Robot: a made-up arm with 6 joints. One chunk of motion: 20 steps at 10 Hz.
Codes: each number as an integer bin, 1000 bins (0 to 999) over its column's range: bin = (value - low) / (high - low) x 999, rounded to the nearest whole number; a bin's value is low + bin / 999 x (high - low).
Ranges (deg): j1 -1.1..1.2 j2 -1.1..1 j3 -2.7..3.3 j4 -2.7..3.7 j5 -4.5..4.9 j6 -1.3..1
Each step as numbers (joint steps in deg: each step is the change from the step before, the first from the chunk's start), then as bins.
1 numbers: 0.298 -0.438 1.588 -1.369 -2.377 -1.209
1 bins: 607 315 714 208 226 40
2 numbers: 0.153 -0.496 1.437 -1.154 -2.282 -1.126
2 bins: 544 287 689 241 236 76
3 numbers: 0.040 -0.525 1.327 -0.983 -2.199 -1.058
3 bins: 495 274 670 268 245 105
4 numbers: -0.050 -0.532 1.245 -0.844 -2.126 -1.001
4 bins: 456 270 657 290 252 130
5 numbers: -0.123 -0.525 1.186 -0.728 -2.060 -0.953
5 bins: 424 274 647 308 259 151
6 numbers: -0.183 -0.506 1.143 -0.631 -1.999 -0.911
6 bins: 398 283 640 323 266 169
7 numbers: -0.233 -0.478 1.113 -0.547 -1.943 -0.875
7 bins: 377 296 635 336 272 185
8 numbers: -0.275 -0.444 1.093 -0.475 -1.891 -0.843
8 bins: 358 312 632 347 277 198
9 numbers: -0.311 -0.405 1.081 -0.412 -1.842 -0.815
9 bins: 343 331 630 357 282 211
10 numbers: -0.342 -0.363 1.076 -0.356 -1.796 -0.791
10 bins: 329 351 629 366 287 221
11 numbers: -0.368 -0.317 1.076 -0.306 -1.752 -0.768
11 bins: 318 372 629 374 292 231
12 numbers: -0.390 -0.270 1.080 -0.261 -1.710 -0.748
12 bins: 308 395 629 381 297 240
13 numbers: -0.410 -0.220 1.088 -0.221 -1.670 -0.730
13 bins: 300 419 631 387 301 248
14 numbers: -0.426 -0.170 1.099 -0.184 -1.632 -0.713
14 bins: 293 442 633 393 305 255
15 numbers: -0.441 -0.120 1.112 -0.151 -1.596 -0.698
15 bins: 286 466 635 398 309 261
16 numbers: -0.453 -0.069 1.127 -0.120 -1.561 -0.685
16 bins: 281 490 637 403 312 267
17 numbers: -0.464 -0.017 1.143 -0.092 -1.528 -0.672
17 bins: 276 515 640 407 316 273
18 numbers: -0.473 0.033 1.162 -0.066 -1.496 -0.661
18 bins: 272 539 643 411 319 278
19 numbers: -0.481 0.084 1.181 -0.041 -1.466 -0.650
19 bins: 269 563 646 415 322 282
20 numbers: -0.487 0.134 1.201 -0.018 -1.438 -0.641
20 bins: 266 587 650 419 325 286
